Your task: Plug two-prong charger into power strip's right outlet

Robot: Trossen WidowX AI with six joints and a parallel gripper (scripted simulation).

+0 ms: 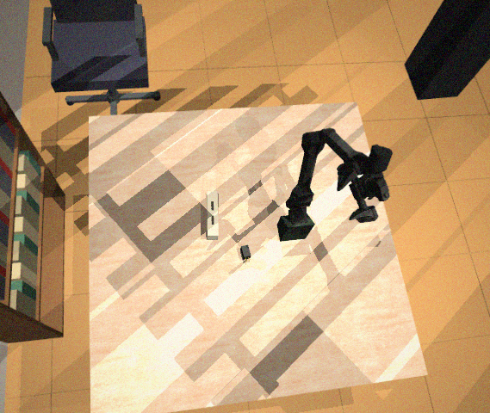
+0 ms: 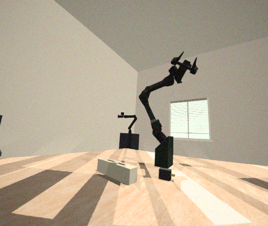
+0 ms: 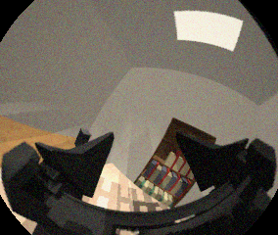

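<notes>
The dark charger lies 190 mm ahead of my gripper tip, 80 mm to the right of it and 680 mm below it.
</notes>
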